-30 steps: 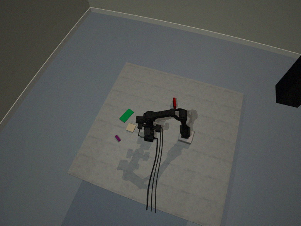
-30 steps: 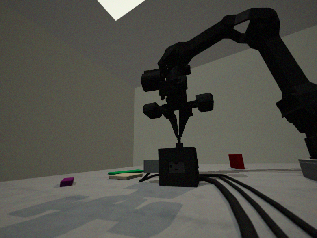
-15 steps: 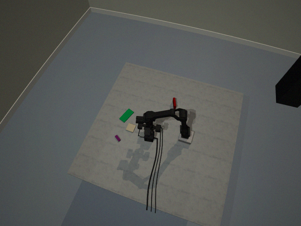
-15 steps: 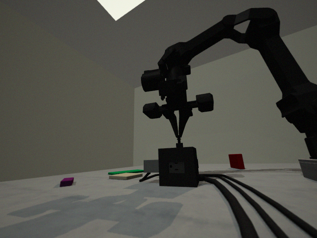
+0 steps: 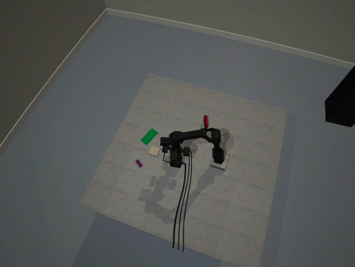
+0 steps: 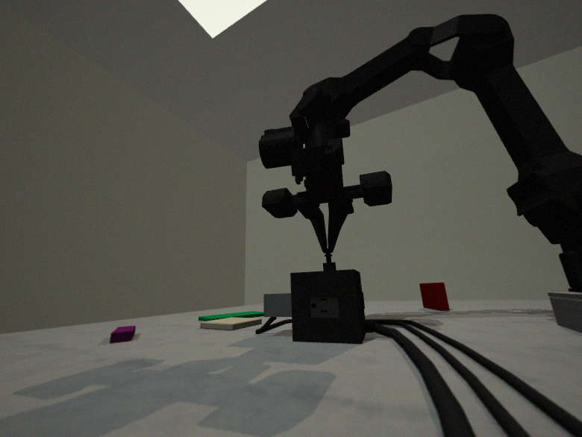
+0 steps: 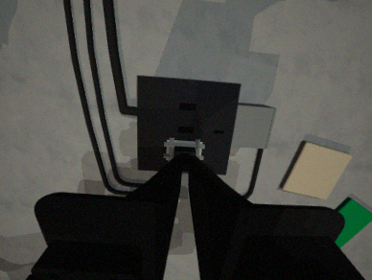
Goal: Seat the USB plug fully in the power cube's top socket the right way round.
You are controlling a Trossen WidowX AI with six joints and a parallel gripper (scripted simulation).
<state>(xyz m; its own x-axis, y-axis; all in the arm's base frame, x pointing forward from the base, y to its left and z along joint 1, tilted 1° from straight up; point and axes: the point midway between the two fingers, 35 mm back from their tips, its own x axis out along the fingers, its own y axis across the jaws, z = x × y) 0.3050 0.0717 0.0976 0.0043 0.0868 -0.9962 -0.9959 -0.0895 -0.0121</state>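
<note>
Right now my gripper tip is 2 cm above the USB plug. From my gripper tip the other things lie so: purple block 27 cm ahead, 10 cm to the left, 10 cm below; then beige tile 19 cm ahead, 10 cm below, 3 cm to the right; then green flat plate 27 cm ahead, 14 cm to the right, 10 cm below.
</note>
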